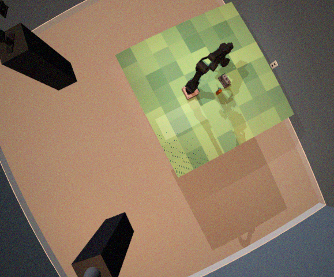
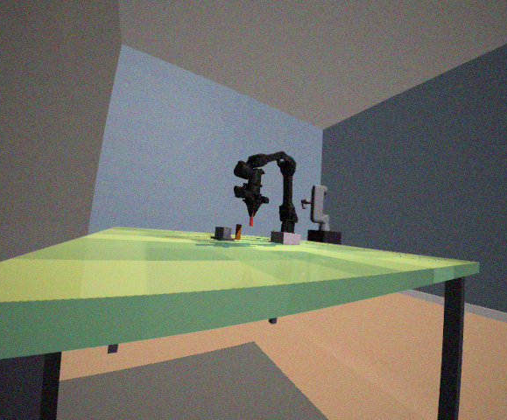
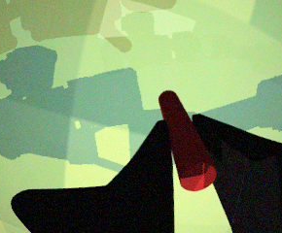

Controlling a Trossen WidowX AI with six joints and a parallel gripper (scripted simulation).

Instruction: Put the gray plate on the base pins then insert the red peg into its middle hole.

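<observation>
Right now the gray plate is 140 mm to the right of my gripper tip, 80 mm ahead of it and 70 mm below it. Round my gripper tip: red peg (right at my gripper tip); then gray base (140 mm to the right, 110 mm below, 80 mm ahead); then orange cylinder (220 mm to the right, 80 mm below, 30 mm behind).
</observation>
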